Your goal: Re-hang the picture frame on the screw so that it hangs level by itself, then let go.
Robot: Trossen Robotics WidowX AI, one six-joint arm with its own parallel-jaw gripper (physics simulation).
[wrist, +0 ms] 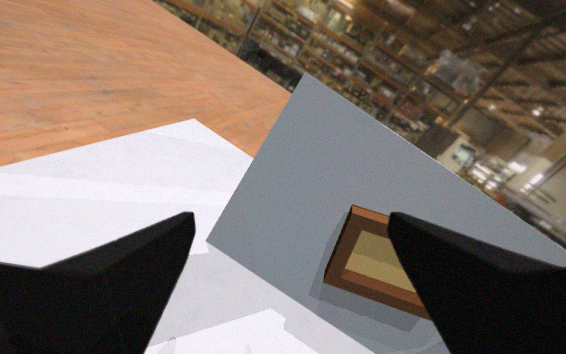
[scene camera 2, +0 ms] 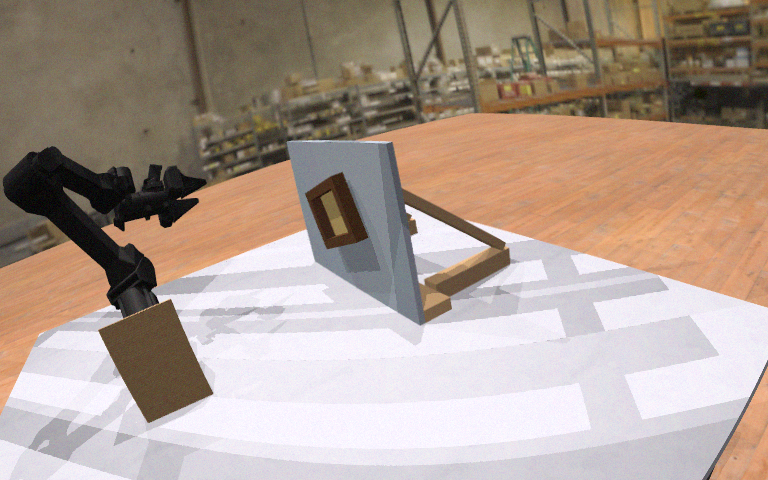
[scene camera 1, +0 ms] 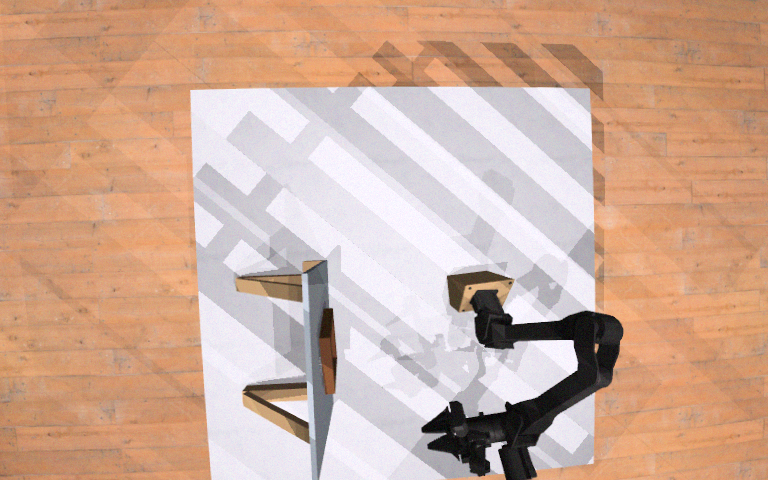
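Pixels of known places: gripper, fingertip midpoint: (wrist: 292, 221) (scene camera 2: 202, 191) (scene camera 1: 424, 438); arm's base, origin of the base link: (scene camera 2: 145, 326) (scene camera 1: 483, 296).
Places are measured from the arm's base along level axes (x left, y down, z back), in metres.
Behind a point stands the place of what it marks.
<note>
The brown picture frame (scene camera 1: 328, 353) {x 0.114, y -0.106, z -0.412 m} (scene camera 2: 352, 212) {x 0.050, y -0.047, z -0.425 m} (wrist: 345, 250) {x 0.204, y -0.014, z -0.403 m} with a yellowish centre is at the front of the upright blue-grey board (scene camera 1: 316, 294) {x -0.020, y -0.078, z -0.445 m} (scene camera 2: 368, 175) {x -0.007, y -0.117, z -0.445 m} (wrist: 300, 160) {x 0.327, y -0.076, z -0.428 m}. It is tilted against the board's edges, with its right side higher in scene camera 2. The screw does not show. My gripper (scene camera 1: 426, 437) {x 0.309, y -0.133, z -0.184 m} (scene camera 2: 201, 191) {x 0.309, y -0.133, z -0.184 m} (wrist: 292, 221) {x 0.309, y -0.133, z -0.184 m} is open and empty, apart from the board and out in front of it. In the wrist view the right finger covers part of the picture frame.
Wooden struts (scene camera 1: 277, 412) {x 0.313, y -0.012, z -0.558 m} (scene camera 2: 478, 266) {x -0.034, y 0.112, z -0.626 m} brace the board from behind. A wooden block (scene camera 1: 459, 288) {x -0.019, y 0.017, z -0.063 m} (scene camera 2: 155, 362) {x -0.046, y 0.045, z 0.003 m} stands at the arm's base. The white table top (scene camera 1: 396, 198) {x -0.282, y 0.144, z -0.233 m} (scene camera 2: 481, 373) {x -0.272, y 0.144, z -0.437 m} (wrist: 125, 150) {x 0.635, y 0.144, z -0.496 m} lies under both, with a wooden floor (scene camera 1: 101, 226) around it.
</note>
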